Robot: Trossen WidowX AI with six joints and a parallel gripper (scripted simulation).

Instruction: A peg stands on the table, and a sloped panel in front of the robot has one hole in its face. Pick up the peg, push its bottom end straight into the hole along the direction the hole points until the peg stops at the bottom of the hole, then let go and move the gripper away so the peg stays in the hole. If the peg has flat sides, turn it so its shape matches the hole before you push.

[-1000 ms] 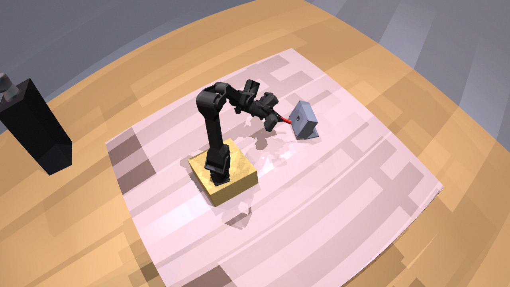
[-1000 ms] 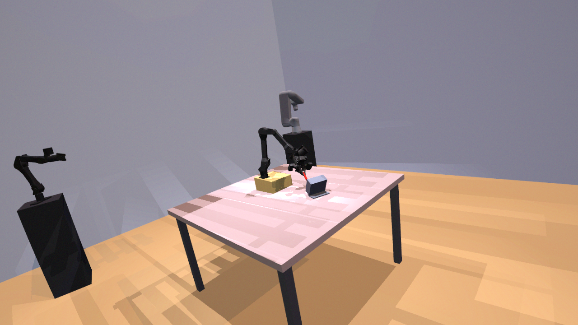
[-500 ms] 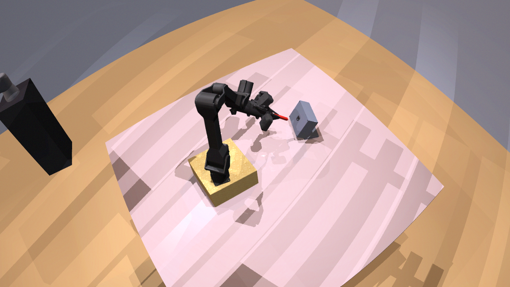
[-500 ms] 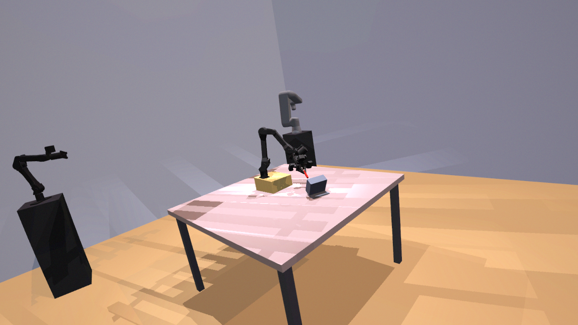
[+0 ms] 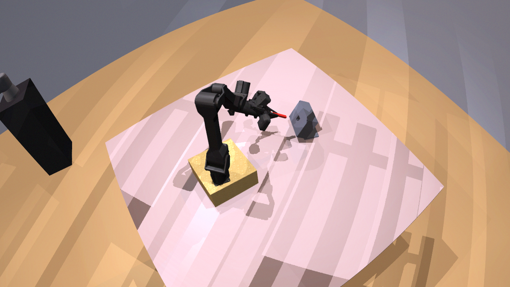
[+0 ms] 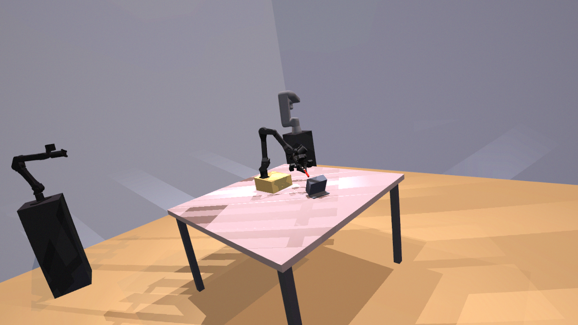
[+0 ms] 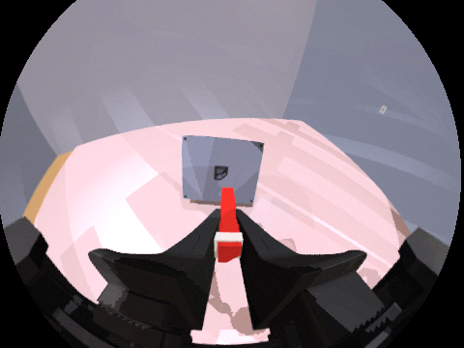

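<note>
Right now my gripper tip is 120 mm short of the grey sloped panel, 70 mm above it and 20 mm to the left of it. From my gripper tip the other things lie so: red peg (10 mm behind, 10 mm above).
</note>
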